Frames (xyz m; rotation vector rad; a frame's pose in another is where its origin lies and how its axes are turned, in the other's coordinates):
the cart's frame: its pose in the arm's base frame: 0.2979 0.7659 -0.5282 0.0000 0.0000 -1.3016
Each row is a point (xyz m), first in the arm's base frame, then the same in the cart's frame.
Working: the arm's base frame: its pose in the cart's frame: 0.6591 -0.4909 0.5282 0.0000 0.0000 1.3016

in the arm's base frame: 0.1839 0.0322 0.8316
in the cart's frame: 0.6770 -0.3050 1.3598
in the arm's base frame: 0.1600 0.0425 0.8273
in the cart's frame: 0.6607 -0.3253 1.3555
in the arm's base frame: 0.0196 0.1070 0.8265
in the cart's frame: 0.5612 -0.4435 1.3547
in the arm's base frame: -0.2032 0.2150 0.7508
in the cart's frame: 0.3978 -0.6296 1.2790
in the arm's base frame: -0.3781 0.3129 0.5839
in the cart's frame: 0.2569 -0.7721 1.1121
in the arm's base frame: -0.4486 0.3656 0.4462
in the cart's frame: 0.1873 -0.8261 0.9744
